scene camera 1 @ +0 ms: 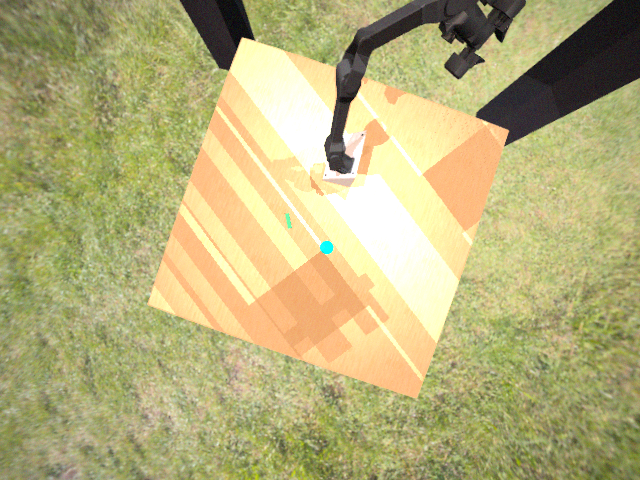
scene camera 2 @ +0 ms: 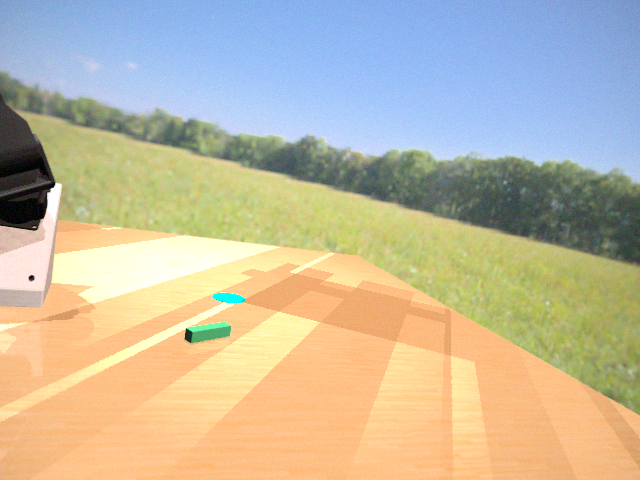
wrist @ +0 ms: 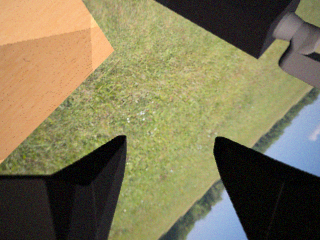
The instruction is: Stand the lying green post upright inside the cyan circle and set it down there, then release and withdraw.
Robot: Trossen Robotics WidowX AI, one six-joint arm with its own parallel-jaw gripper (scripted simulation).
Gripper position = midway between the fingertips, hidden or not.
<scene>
gripper: scene camera 1 492, 51; wrist 170, 143; not seen in scene camera 2 (out of frame)
</scene>
